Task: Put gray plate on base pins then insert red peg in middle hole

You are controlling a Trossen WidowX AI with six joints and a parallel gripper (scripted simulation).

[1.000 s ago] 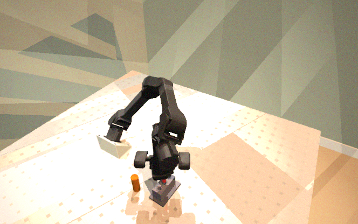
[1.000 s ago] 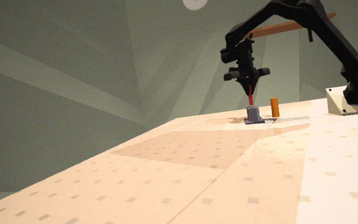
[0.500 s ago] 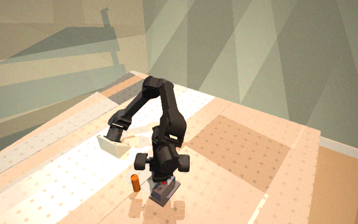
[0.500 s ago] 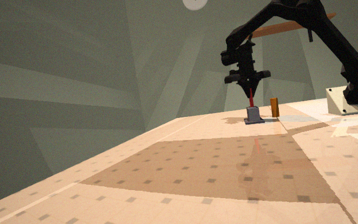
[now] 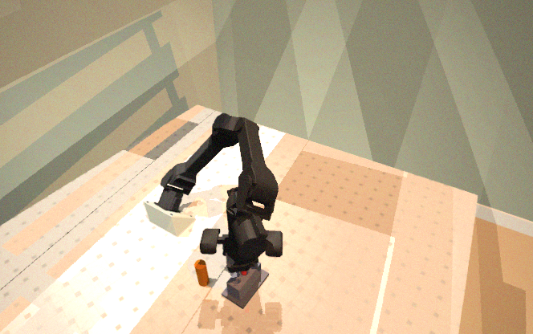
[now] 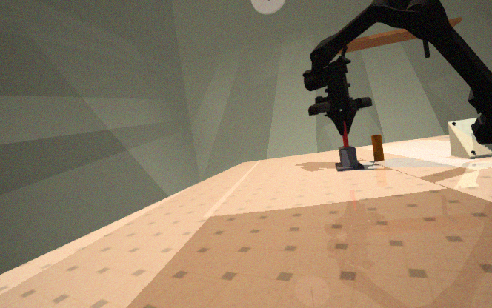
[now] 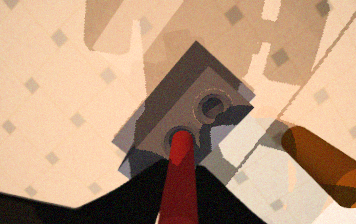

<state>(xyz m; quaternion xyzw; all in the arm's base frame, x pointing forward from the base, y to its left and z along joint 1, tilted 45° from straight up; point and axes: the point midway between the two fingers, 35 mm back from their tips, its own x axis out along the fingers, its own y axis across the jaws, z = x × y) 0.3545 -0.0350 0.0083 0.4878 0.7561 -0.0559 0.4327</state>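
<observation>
The red peg is right at my gripper tip. Round my gripper tip: orange cylinder 90 mm behind, 60 mm to the right, 60 mm below; then base 90 mm below; then gray plate 50 mm below.
</observation>
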